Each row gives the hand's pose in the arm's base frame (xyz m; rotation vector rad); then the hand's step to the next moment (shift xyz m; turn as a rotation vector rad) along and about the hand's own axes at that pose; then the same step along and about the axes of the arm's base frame.
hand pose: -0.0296 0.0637 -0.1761 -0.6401 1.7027 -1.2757
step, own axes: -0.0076 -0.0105 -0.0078 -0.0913 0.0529 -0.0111
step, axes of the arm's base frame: -0.0043 0.0063 0.0130 0.0388 0.0972 -0.0173
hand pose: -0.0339 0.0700 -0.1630 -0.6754 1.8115 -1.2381
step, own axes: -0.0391 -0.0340 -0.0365 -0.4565 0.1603 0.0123
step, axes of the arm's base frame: -0.0115 0.0360 0.0509 0.2503 0.4142 -0.0018
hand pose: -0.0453 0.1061 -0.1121 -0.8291 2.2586 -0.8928
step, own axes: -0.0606 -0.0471 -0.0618 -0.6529 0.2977 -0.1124
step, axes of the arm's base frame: 0.0126 0.0395 0.0894 0.2461 0.6828 0.0270
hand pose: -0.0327 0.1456 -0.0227 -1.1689 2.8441 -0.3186
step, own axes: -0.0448 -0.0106 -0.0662 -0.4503 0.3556 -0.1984
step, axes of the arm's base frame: 0.0310 0.0353 0.0655 0.0510 0.5957 0.1055
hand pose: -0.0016 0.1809 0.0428 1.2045 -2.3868 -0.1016
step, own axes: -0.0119 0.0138 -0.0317 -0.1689 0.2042 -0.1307
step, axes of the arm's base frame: 0.0095 0.0221 0.0275 -0.0091 0.2747 0.1086
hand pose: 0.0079 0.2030 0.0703 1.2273 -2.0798 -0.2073
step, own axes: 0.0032 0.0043 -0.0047 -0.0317 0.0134 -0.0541
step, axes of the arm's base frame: -0.0010 0.0007 0.0070 0.0348 0.0442 0.0308
